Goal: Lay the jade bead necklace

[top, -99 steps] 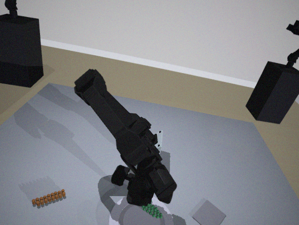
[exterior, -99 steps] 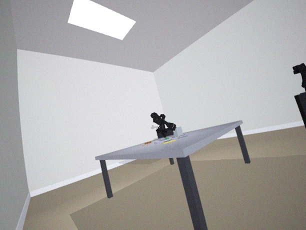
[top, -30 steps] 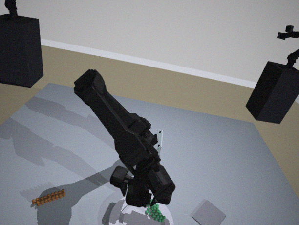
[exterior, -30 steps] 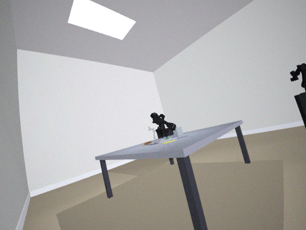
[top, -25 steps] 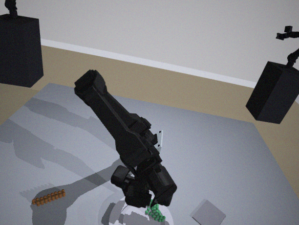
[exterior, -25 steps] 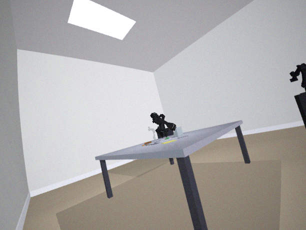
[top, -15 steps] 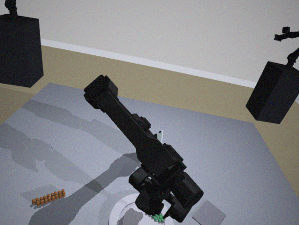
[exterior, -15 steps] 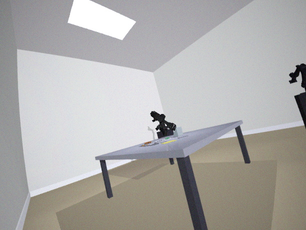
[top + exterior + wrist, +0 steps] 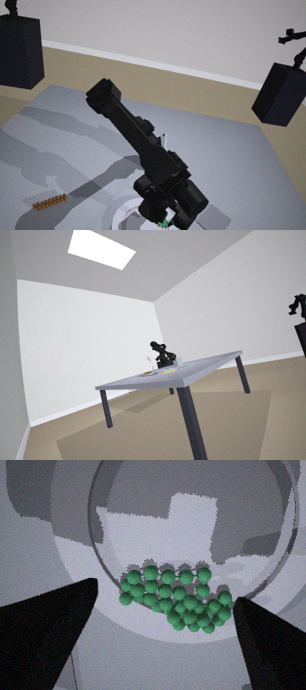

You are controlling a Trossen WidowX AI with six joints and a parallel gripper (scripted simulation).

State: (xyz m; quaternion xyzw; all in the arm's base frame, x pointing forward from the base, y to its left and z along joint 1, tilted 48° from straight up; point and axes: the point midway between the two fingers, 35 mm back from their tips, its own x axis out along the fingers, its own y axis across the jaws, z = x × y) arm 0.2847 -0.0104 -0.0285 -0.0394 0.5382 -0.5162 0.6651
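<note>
Now: gripper tip 3 cm to the left of the round bead board, 3 cm above it and 2 cm short of it. From my gripper tip the other things lie so: yellow strip (21 cm ahead, 19 cm to the left, 4 cm below); flat grey square (20 cm to the left, 4 cm below, 3 cm behind).
</note>
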